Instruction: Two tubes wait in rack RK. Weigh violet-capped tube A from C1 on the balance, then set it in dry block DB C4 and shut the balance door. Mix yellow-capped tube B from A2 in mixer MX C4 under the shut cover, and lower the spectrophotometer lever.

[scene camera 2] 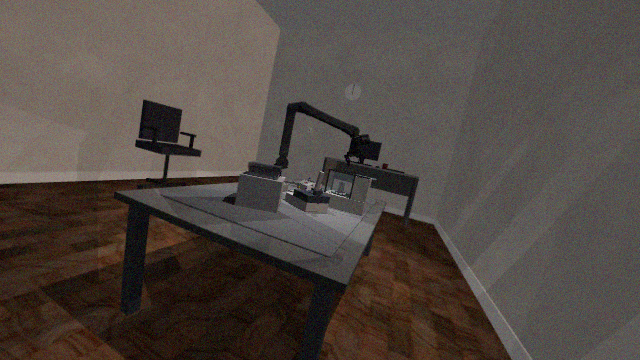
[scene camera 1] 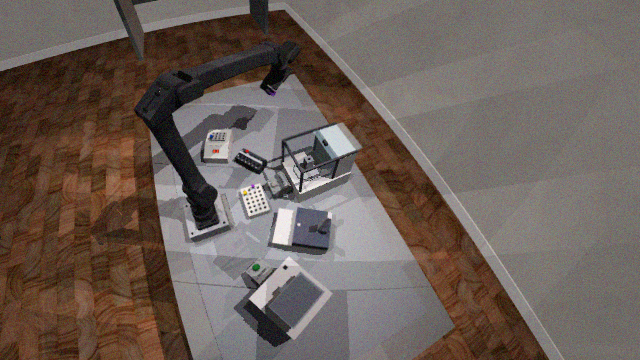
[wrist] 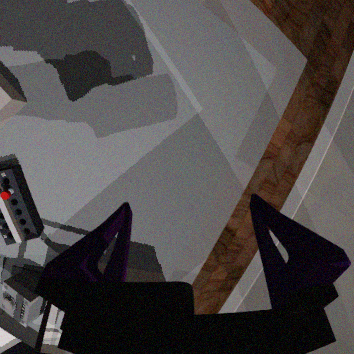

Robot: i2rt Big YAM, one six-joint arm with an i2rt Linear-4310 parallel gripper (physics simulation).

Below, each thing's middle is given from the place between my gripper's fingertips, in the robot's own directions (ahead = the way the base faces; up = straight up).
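I find the sliding door pane [scene camera 1: 337, 140] 13 cm ahead of my hand, 34 cm to the right of it and 4 cm below it. The glass-box balance [scene camera 1: 309, 168] is also 34 cm to the right of my hand, but 7 cm ahead of it and 14 cm below it. Then there is the mixer [scene camera 1: 268, 291], which is 77 cm to the right of my hand, 26 cm behind it and 16 cm below it, while the mixer cover [scene camera 1: 296, 299] is 79 cm to the right of my hand, 25 cm behind it and 8 cm below it.
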